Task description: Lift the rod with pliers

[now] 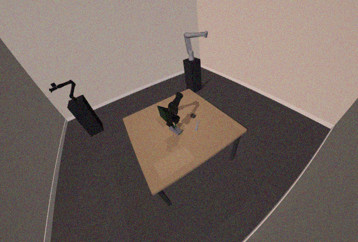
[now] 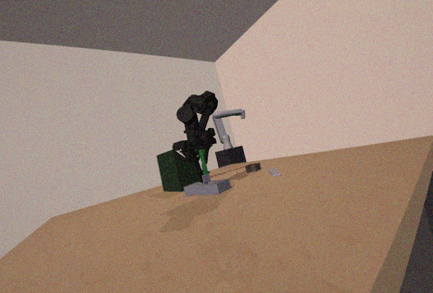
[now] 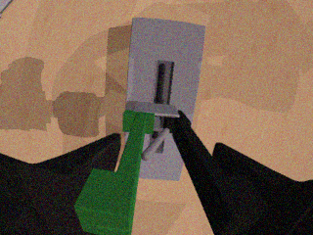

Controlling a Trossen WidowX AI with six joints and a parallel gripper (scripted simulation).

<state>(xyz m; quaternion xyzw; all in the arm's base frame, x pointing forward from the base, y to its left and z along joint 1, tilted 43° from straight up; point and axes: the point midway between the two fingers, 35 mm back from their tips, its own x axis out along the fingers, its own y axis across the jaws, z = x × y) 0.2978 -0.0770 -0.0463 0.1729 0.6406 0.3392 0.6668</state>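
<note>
Right now my gripper tip is 2 cm to the left of the dark handle. The rest, counted from my gripper tip: grey channel block (8 cm below); then grey piece (10 cm ahead, 29 cm to the left, 10 cm below); then dark rod (1 cm to the left, 9 cm below).
</note>
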